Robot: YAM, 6 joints.
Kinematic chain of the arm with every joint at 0, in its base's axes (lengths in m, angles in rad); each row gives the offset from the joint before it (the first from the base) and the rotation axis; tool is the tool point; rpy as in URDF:
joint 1: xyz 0 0 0.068 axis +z
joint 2: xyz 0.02 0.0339 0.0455 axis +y
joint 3: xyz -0.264 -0.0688 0 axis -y
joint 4: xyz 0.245 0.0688 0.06 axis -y
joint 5: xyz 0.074 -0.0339 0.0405 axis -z
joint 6: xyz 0.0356 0 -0.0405 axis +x
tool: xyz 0 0 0 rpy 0 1.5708 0
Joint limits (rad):
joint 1: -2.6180..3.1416
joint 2: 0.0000..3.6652
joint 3: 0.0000..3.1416
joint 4: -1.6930..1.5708
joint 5: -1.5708..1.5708
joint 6: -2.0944..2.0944
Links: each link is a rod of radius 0.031 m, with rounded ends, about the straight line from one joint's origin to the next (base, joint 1, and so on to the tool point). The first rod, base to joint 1, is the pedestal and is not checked.
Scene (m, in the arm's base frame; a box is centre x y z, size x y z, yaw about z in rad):
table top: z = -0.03
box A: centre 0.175 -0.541 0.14 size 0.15 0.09 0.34 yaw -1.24
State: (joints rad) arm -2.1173 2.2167 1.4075 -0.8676 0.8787 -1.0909
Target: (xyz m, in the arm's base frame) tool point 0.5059 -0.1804 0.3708
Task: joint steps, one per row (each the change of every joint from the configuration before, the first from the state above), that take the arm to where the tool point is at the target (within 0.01 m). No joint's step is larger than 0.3 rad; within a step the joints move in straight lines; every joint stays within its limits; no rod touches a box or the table.
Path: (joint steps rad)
1: 0.2709 -0.1839 0.2864 0.0768 -0.1063 -0.0756
2: 0.2708 -0.1840 0.2863 0.0768 -0.1064 -0.0755
3: 0.2709 -0.1839 0.2864 0.0769 -0.1063 -0.0756
4: 0.2708 -0.1840 0.2863 0.0768 -0.1063 -0.0756
5: 0.2433 0.2722 -0.0604 0.1035 0.0552 0.1008
6: 0.2433 0.2722 -0.0604 0.1036 0.0551 0.1007
7: 0.2432 0.2722 -0.0604 0.1035 0.0552 0.1008

